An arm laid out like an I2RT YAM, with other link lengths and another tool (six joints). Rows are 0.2 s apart.
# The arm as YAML. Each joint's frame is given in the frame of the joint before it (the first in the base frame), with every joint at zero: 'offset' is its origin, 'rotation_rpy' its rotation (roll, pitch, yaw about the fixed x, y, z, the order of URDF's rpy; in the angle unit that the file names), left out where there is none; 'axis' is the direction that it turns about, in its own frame. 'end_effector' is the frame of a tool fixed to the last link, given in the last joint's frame.
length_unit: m
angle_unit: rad
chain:
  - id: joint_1
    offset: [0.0, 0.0, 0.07]
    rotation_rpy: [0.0, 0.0, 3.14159]
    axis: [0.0, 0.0, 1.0]
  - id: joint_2
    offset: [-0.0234, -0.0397, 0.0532]
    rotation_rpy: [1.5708, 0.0, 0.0]
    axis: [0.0, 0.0, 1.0]
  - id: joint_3
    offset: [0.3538, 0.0, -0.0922]
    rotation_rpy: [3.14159, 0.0, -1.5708]
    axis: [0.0, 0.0, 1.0]
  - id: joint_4
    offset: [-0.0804, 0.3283, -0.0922]
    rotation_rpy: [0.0, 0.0, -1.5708]
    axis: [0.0, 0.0, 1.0]
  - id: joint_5
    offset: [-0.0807, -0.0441, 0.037]
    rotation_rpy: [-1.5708, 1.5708, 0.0]
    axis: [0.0, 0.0, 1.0]
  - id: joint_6
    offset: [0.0, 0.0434, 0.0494]
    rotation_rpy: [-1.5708, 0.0, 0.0]
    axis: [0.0, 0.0, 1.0]
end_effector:
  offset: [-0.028, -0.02, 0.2]
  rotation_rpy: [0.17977, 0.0, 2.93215]
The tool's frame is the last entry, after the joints.
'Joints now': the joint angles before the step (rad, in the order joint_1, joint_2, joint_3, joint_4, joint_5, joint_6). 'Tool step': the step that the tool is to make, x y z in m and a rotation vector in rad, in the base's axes. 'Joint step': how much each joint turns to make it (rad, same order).
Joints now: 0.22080 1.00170 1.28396 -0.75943 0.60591 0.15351
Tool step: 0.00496 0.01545 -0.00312 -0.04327 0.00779 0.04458
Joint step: 0.05675 -0.00153 -0.02444 0.02613 0.02913 -0.03687
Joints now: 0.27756 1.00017 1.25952 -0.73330 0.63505 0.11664
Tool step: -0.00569 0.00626 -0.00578 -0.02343 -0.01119 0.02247
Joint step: 0.03532 -0.03681 -0.05223 0.03227 0.02300 -0.02152
